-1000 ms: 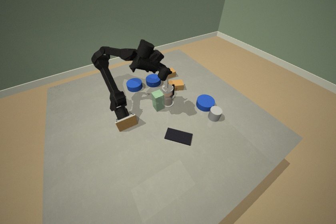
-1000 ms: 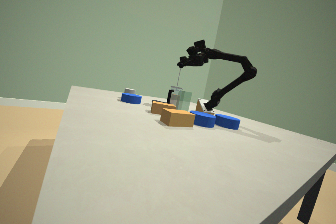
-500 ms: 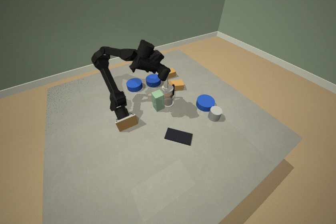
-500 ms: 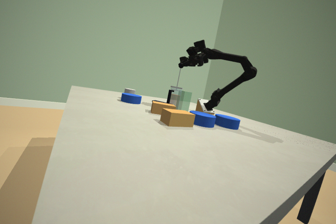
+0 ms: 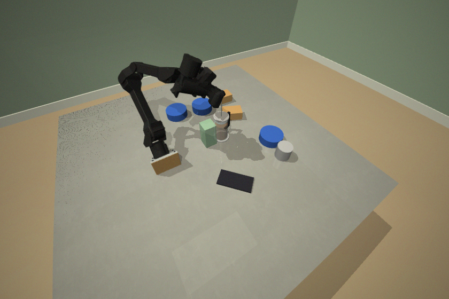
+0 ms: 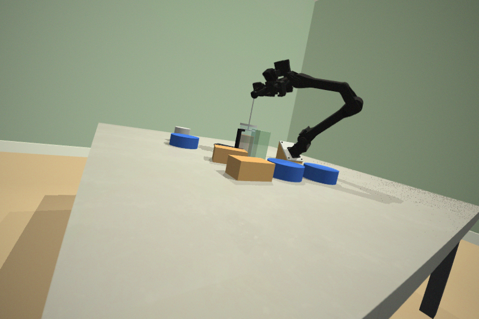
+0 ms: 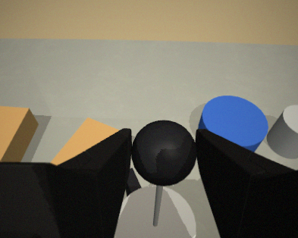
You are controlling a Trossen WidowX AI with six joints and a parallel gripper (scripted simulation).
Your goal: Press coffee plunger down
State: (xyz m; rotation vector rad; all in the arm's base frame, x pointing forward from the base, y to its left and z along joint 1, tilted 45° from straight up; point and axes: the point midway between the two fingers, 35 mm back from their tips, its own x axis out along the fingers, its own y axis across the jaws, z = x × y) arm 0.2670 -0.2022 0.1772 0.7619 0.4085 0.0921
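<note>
The glass coffee press is 10 mm ahead of my gripper tip, 10 mm to the left of it and 140 mm below it. From my gripper tip the other things lie so: grey cylinder (160 mm ahead, 270 mm to the right, 240 mm below); flat black plate (110 mm behind, 250 mm to the right, 270 mm below); pale green block (80 mm behind, 10 mm to the left, 210 mm below).
</note>
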